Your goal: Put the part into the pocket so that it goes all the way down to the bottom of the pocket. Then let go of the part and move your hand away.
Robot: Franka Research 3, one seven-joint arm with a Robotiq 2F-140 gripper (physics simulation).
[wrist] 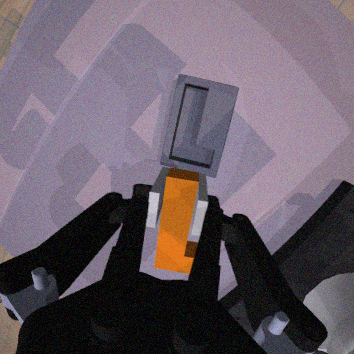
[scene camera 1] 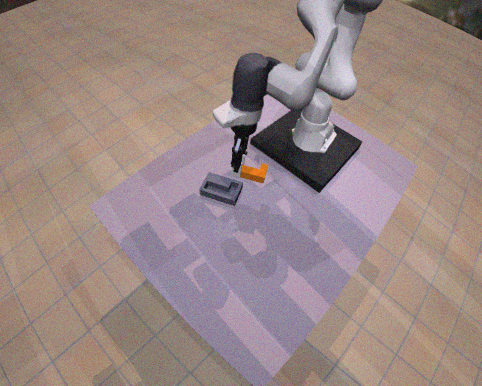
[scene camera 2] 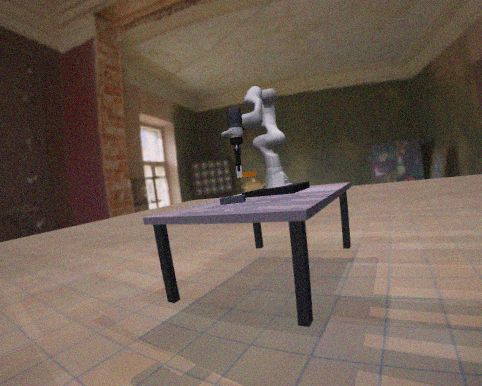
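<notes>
The orange L-shaped part is held level above the table. My gripper is shut on its long arm, between the two pale finger pads. The grey block with the L-shaped pocket lies flat on the table. The part is above and to one side of the block, towards the robot base in scene camera 1, and apart from it. In the wrist view the whole pocket opening shows, beyond the far end of the part. Its recess looks empty.
The arm's black base plate lies on the purple table, to the right of the block in scene camera 1. Part of the plate also shows at the lower right of the wrist view. Shadows of the arm fall across the table top.
</notes>
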